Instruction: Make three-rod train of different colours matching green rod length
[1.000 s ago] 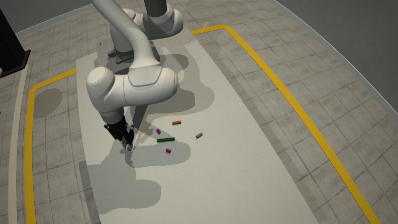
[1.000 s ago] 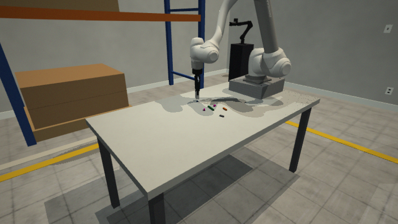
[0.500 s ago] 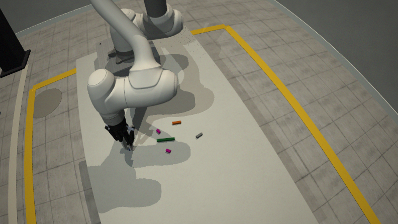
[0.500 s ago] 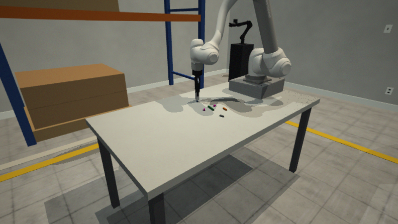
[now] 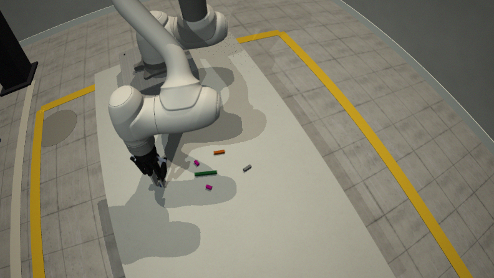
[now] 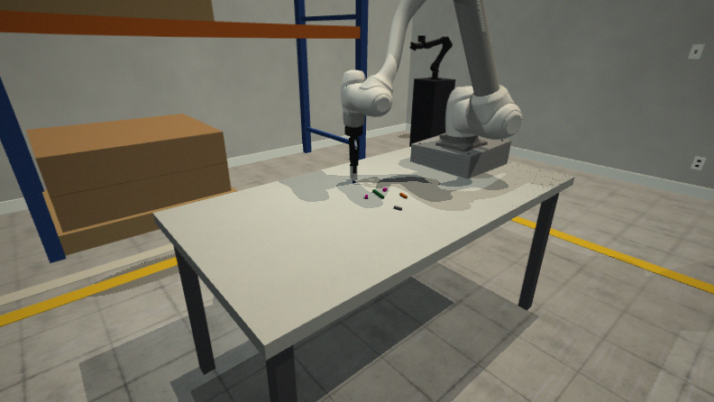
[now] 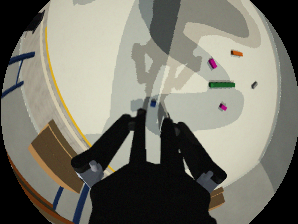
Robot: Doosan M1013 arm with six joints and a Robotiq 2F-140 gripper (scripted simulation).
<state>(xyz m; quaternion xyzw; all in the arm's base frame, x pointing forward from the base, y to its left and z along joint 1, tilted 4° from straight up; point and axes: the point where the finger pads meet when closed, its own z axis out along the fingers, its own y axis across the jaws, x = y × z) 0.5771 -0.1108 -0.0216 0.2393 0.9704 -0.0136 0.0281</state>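
The small blue rod lies 50 mm below my hand. The rest, counted from my hand: grey rod: 30 mm ahead, 320 mm to the left, 50 mm below; then green rod: 170 mm to the left, 50 mm below; then orange rod: 70 mm behind, 240 mm to the left, 50 mm below.
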